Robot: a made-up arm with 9 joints. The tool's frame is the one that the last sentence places.
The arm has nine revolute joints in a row. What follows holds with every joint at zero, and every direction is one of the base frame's. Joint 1 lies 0.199 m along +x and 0.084 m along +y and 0.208 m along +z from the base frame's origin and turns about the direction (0.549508, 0.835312, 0.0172), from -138.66 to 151.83 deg. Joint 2 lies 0.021 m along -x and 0.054 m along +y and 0.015 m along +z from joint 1 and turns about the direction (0.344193, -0.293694, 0.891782), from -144.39 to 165.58 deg. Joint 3 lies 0.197 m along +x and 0.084 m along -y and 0.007 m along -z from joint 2 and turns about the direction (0.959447, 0.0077, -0.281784), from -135.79 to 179.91 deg. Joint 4 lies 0.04 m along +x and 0.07 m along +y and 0.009 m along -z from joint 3 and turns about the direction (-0.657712, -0.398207, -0.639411), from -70.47 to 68.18 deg. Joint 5 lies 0.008 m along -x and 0.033 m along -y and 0.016 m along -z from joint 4 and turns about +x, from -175.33 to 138.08 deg. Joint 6 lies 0.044 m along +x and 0.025 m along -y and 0.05 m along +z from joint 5 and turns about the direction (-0.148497, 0.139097, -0.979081), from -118.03 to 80.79 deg. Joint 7 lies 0.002 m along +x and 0.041 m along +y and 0.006 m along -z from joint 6 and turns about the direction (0.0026, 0.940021, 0.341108), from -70.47 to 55 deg. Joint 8 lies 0.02 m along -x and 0.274 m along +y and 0.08 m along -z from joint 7 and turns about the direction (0.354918, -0.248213, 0.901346), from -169.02 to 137.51 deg. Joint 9 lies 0.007 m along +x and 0.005 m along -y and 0.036 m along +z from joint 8 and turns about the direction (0.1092, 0.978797, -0.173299), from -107.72 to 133.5 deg. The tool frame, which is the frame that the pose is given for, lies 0.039 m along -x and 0.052 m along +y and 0.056 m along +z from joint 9; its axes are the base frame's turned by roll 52.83, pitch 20.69 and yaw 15.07 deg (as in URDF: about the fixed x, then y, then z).
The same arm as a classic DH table. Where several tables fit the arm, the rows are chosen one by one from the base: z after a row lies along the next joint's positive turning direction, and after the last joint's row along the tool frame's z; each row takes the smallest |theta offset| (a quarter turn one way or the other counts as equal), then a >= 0, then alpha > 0; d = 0 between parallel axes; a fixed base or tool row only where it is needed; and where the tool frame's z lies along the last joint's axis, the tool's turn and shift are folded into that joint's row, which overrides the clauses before.
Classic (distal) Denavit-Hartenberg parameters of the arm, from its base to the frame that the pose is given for. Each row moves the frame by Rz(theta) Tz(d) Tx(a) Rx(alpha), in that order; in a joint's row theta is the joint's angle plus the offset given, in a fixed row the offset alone. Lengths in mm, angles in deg.
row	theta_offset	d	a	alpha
base (fixed)	-33.34	204.9	120.1	-89.01
joint 1	26.70	213.1	-48.7	92.34
joint 2	-57.73	63.7	67.3	-85.60
joint 3	-43.46	209.3	-61.3	-116.99
joint 4	10.05	3.9	19.6	131.13
joint 5	40.00	55.1	17.7	-98.54
joint 6	88.36	-34.1	-4.8	-101.75
joint 7	12.15	283.1	-40.7	-85.70
joint 8	-17.25	-128.1	7.3	111.12
joint 9	23.91	50.7	76.9	-138.73
tool (fixed)	-142.89	14.2	0.0	0.00
Joint limits (deg, base to tool): -138.66..151.83 -144.39..165.58 -135.79..179.91 -70.47..68.18 -175.33..138.08 -118.03..80.79 -70.47..55.00 -169.02..137.51 -107.72..133.50

